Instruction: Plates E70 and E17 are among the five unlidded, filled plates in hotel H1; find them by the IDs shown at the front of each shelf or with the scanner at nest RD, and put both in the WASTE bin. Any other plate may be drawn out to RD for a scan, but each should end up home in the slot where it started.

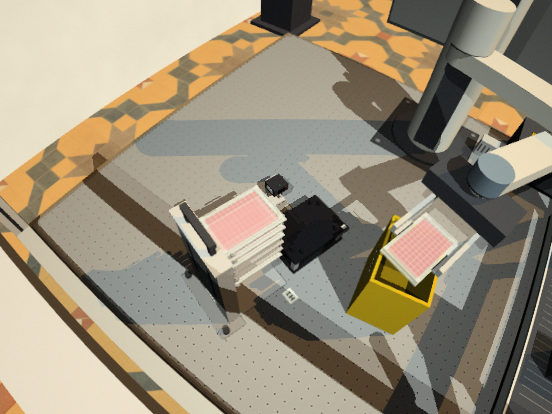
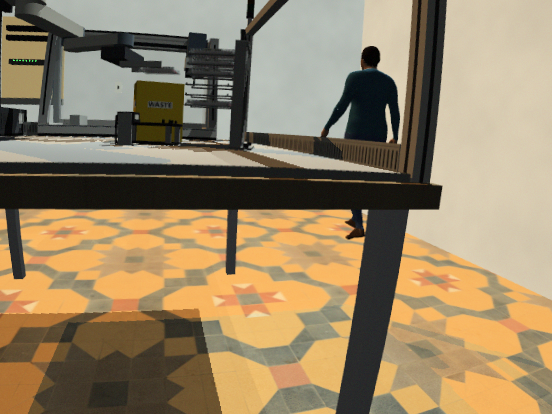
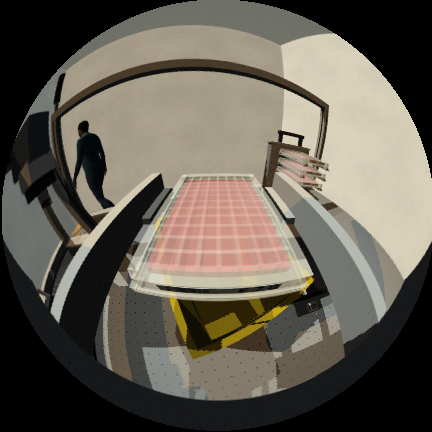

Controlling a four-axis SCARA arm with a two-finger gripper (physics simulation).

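Seen in the pictures: gripper, fingertip midpoint: (image 1: 415,250) (image 2: 166,67) (image 3: 217,180); arm's base, origin of the base link: (image 1: 426,140).
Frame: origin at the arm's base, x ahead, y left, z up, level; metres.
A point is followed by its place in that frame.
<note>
My gripper (image 1: 419,249) {x 0.611, y 0.104, z 0.273 m} (image 3: 217,180) {x 0.611, y 0.104, z 0.273 m} is shut on a clear-rimmed plate with pink wells (image 1: 424,244) {x 0.581, y 0.114, z 0.263 m} (image 2: 162,70) {x 0.599, y 0.063, z 0.254 m} (image 3: 220,235) {x 0.554, y 0.119, z 0.267 m}. The plate is held level above the open top of the yellow WASTE bin (image 1: 390,307) {x 0.665, y 0.129, z 0.144 m} (image 2: 157,95) {x 0.587, y 0.050, z 0.167 m} (image 3: 225,325), apart from it. No ID is readable on it. Hotel H1 (image 1: 210,260) {x 0.842, y -0.152, z 0.298 m} (image 2: 240,95) {x 0.808, y -0.263, z 0.154 m} (image 3: 272,160) {x 0.823, y -0.134, z 0.239 m} holds a stack of pink plates (image 1: 245,217) {x 0.738, y -0.168, z 0.277 m} (image 3: 300,160) {x 0.704, y -0.116, z 0.271 m}; their IDs are not readable. The black nest RD (image 1: 315,227) {x 0.562, y -0.103, z 0.073 m} bears no plate. What lies deep in the bin is partly hidden.
The small black scanner (image 1: 276,185) {x 0.533, y -0.242, z 0.096 m} stands beside the nest and hotel. An H1 tag (image 1: 290,296) {x 0.719, y -0.060, z 0.013 m} lies on the perforated deck (image 1: 190,350) {x 0.952, y -0.159, z 0.013 m}. The arm's column (image 1: 445,105) {x 0.077, y 0.006, z 0.204 m} rises behind the bin. A person (image 2: 370,100) (image 3: 91,160) stands outside the frame around the table.
</note>
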